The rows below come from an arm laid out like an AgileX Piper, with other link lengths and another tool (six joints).
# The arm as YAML. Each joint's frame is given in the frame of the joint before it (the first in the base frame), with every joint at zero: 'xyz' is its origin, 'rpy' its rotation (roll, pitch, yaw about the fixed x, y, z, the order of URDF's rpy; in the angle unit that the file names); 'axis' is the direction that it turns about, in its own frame. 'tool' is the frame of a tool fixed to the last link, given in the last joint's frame.
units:
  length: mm
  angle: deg
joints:
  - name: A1
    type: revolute
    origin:
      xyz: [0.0, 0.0, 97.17]
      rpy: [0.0, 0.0, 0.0]
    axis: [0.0, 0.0, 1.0]
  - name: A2
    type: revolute
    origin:
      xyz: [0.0, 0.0, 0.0]
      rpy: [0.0, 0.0, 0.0]
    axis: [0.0, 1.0, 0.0]
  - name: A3
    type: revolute
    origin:
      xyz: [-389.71, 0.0, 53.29]
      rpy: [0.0, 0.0, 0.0]
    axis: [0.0, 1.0, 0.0]
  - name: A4
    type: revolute
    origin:
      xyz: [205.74, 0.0, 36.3]
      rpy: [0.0, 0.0, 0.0]
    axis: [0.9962, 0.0, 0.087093]
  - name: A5
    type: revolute
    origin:
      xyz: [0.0, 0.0, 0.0]
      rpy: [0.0, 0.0, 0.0]
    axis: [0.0, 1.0, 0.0]
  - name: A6
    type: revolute
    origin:
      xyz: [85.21, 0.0, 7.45]
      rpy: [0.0, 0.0, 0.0]
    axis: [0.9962, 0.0, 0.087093]
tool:
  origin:
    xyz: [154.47, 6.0, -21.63]
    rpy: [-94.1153, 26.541, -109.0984]
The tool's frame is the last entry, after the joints.
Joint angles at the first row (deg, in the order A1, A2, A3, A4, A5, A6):
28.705 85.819 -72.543 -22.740 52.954 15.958
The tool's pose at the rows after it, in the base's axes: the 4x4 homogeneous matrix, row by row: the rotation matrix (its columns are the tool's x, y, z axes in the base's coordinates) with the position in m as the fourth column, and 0 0 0 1 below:
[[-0.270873 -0.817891 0.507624 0.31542], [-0.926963 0.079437 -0.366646 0.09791], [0.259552 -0.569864 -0.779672 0.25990], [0 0 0 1]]
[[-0.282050 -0.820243 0.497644 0.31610], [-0.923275 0.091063 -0.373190 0.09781], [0.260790 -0.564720 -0.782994 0.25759], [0 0 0 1]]
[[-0.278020 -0.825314 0.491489 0.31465], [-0.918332 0.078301 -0.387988 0.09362], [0.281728 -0.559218 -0.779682 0.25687], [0 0 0 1]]
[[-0.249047 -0.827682 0.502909 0.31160], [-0.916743 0.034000 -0.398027 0.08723], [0.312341 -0.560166 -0.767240 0.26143], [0 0 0 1]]
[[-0.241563 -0.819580 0.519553 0.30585], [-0.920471 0.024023 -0.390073 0.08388], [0.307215 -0.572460 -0.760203 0.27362], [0 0 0 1]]
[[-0.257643 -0.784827 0.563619 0.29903], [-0.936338 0.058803 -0.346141 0.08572], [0.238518 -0.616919 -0.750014 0.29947], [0 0 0 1]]
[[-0.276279 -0.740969 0.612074 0.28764], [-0.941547 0.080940 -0.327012 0.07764], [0.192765 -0.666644 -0.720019 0.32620], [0 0 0 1]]
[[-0.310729 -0.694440 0.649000 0.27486], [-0.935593 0.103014 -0.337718 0.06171], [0.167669 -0.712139 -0.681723 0.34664], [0 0 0 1]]
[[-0.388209 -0.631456 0.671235 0.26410], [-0.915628 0.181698 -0.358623 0.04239], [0.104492 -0.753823 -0.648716 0.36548], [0 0 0 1]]
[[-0.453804 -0.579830 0.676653 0.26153], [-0.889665 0.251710 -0.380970 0.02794], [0.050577 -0.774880 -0.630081 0.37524], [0 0 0 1]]
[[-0.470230 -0.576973 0.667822 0.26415], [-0.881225 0.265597 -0.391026 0.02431], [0.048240 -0.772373 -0.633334 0.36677], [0 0 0 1]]
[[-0.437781 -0.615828 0.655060 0.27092], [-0.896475 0.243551 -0.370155 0.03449], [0.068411 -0.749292 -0.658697 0.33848], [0 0 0 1]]
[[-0.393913 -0.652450 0.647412 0.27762], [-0.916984 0.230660 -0.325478 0.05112], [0.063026 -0.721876 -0.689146 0.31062], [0 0 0 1]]
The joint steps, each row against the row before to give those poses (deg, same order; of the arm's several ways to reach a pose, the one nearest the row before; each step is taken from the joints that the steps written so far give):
0.061 0.785 -0.001 0.001 -0.025 0.963
0.002 0.393 0.000 -0.226 0.205 0.912
-0.056 0.050 0.002 -0.489 0.852 -0.495
-0.113 -0.669 -0.297 -0.301 1.118 -2.772
-0.002 -1.601 -1.146 0.545 1.505 -1.727
0.000 -3.077 -2.395 1.597 0.842 -0.494
0.054 -3.801 -1.605 -0.284 1.207 -0.210
-0.034 -3.755 -0.264 -2.090 1.016 0.984
-1.328 -3.610 0.004 -2.163 0.184 3.527
-2.288 -1.750 0.266 -1.138 -0.934 2.830
-1.348 -0.001 2.301 -0.213 -2.104 1.008
-0.285 1.261 5.466 0.942 -5.031 0.277
0.000 1.624 5.127 2.020 -5.986 0.024

